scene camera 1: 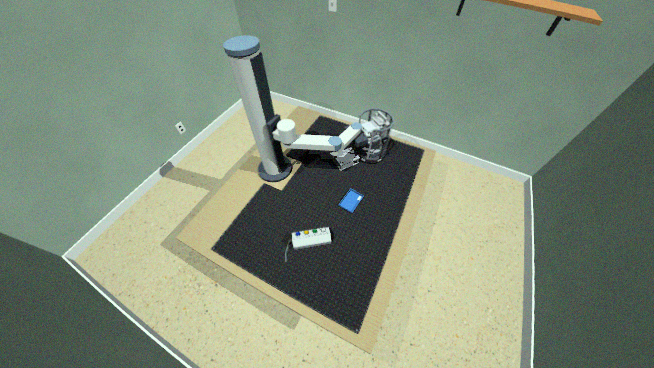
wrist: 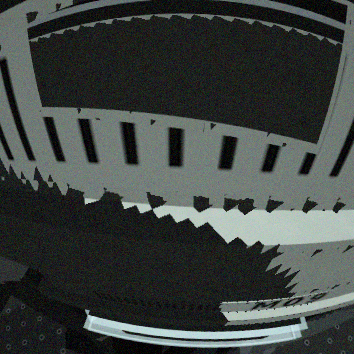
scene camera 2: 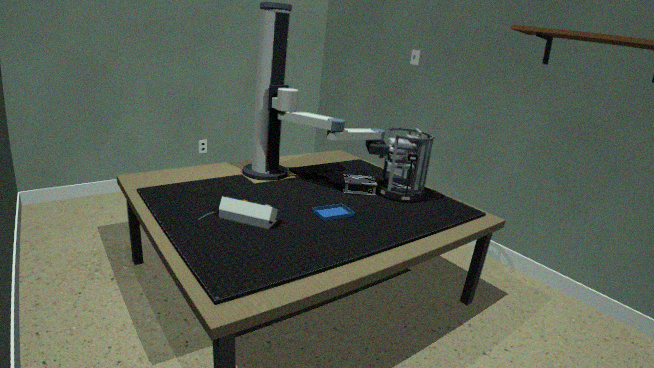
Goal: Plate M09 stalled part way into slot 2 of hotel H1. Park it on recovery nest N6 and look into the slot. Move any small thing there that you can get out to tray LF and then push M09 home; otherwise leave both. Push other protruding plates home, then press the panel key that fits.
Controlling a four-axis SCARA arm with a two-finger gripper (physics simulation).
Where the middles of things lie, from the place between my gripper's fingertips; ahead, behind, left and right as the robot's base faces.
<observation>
Now: hand 4 cm above the round plate rack [scene camera 2: 404,181].
</observation>
